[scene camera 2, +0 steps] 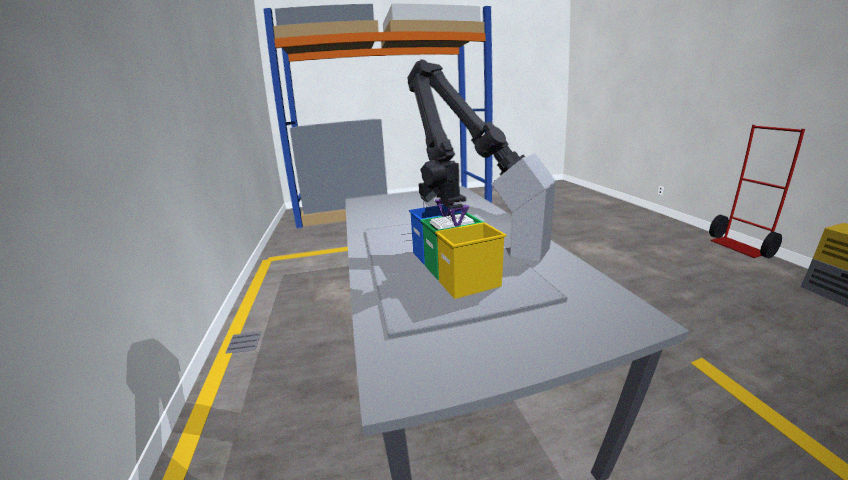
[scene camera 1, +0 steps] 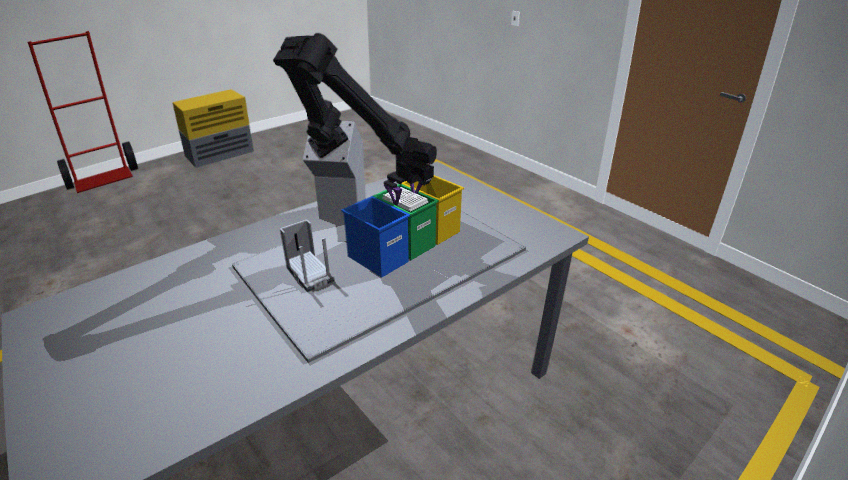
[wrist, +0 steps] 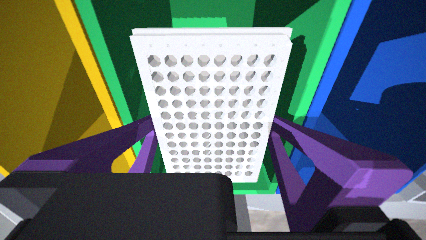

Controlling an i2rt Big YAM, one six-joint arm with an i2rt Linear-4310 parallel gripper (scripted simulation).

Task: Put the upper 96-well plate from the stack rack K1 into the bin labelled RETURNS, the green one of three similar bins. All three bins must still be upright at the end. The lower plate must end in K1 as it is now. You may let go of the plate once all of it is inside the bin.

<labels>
A green bin shows in scene camera 2, in scene camera 1 [422,222] and in the wrist view. A blue bin shows in scene camera 2 [417,215], in scene camera 1 and in the wrist view. One and the same spot on the blue bin: [wrist: 369,104] is [scene camera 1: 357,237]. One and the same spot on the green bin: [wrist: 313,36] is [scene camera 2: 429,221].
</labels>
